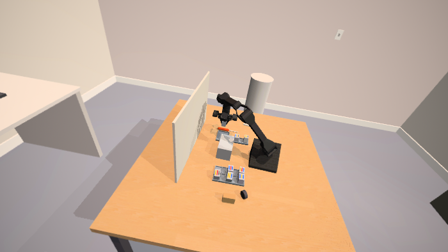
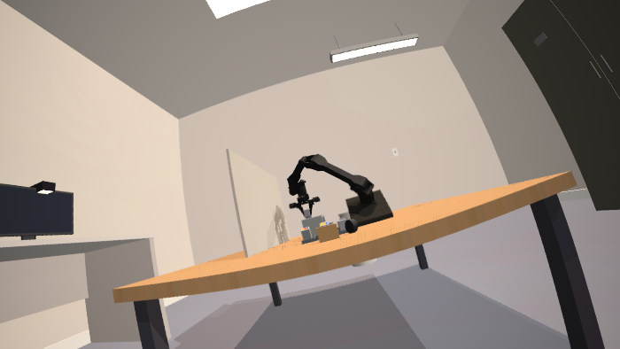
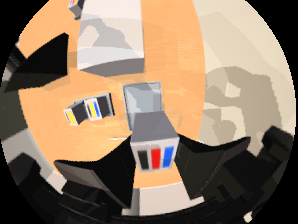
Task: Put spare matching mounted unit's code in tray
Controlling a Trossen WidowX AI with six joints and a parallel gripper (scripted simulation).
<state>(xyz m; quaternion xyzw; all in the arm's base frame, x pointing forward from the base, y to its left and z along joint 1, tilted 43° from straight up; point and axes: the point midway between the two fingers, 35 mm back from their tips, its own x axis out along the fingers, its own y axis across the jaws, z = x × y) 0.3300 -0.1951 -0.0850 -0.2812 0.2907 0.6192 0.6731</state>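
Right now my gripper tip is 15 cm past the grey tray, 3 cm to the right of it and 11 cm above it. The rest, counted from my gripper tip: mounted unit (4 cm behind, 19 cm to the left, 7 cm below); then white stick (21 cm behind, 21 cm to the right, 12 cm below); then beige panel (20 cm ahead, 16 cm to the left, 11 cm above).
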